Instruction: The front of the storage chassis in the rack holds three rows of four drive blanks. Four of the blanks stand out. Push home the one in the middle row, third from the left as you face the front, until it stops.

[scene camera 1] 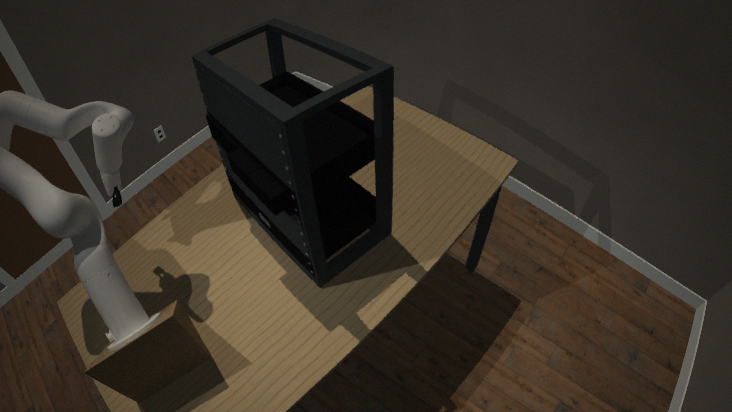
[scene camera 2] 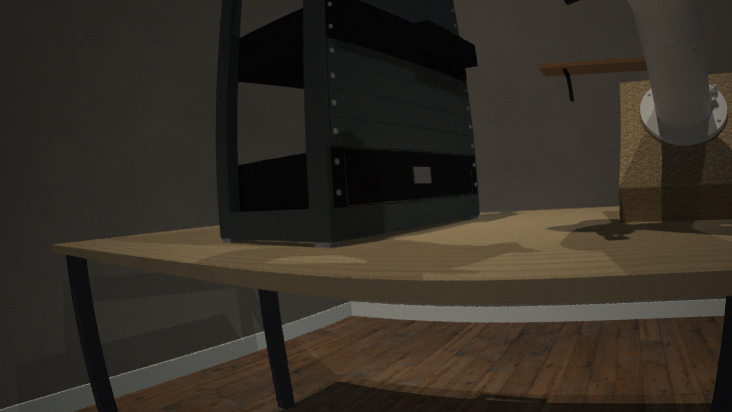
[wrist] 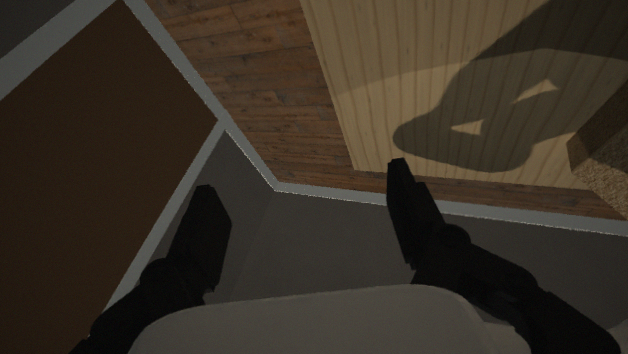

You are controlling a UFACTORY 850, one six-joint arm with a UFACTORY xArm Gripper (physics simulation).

Scene:
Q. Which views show the dark rack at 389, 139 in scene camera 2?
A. Scene camera 1 and scene camera 2 only.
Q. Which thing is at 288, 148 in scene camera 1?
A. A dark rack.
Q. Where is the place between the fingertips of my gripper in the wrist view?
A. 303, 192

